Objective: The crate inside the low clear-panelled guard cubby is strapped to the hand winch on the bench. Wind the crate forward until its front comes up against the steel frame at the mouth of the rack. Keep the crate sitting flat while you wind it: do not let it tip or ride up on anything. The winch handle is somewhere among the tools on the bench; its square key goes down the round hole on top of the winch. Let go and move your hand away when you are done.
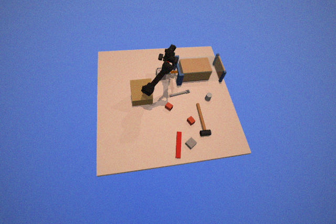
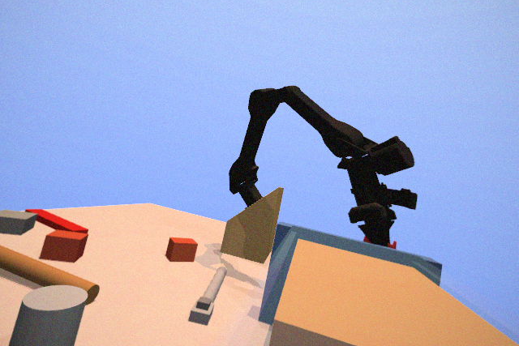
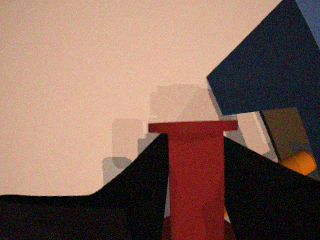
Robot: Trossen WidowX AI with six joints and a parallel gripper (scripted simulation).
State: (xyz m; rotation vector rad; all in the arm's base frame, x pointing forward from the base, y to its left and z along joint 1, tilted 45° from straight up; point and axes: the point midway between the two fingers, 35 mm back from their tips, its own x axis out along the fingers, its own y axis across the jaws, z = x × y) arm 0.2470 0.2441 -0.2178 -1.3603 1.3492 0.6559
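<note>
My gripper tip is 30 mm past the winch handle, 40 mm to the left of it and 30 mm above it. Also, from my gripper tip: grey winch: 90 mm behind, 90 mm to the right, 100 mm below; then blue steel frame: 80 mm ahead, 80 mm to the right, 30 mm below; then red knob: 10 mm behind, 20 mm to the right.
</note>
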